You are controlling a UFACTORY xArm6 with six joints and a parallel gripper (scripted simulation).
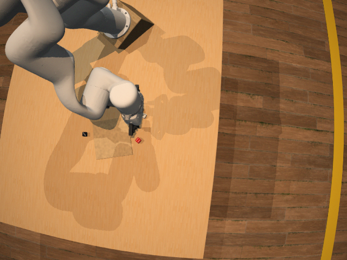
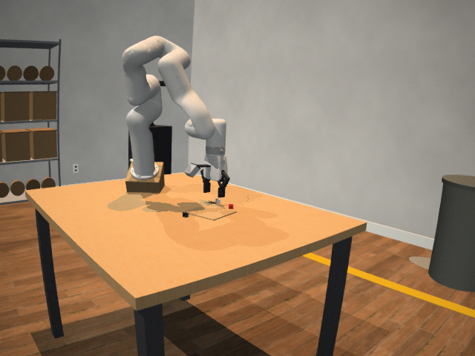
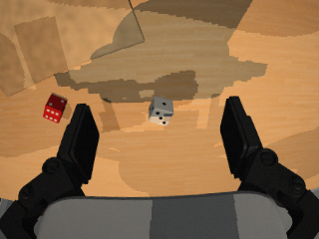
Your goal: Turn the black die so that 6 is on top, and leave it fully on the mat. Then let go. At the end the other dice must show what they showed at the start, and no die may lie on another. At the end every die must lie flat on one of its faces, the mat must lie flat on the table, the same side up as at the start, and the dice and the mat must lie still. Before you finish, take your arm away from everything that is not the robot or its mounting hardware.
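Now: hand 4 cm above the white die and 2 cm to the right of it. Also, from my hand: tan mat: 11 cm to the right, 7 cm ahead, 4 cm below; red die: 9 cm ahead, 4 cm below, 1 cm to the right; black die: 21 cm to the right, 5 cm ahead, 4 cm below.
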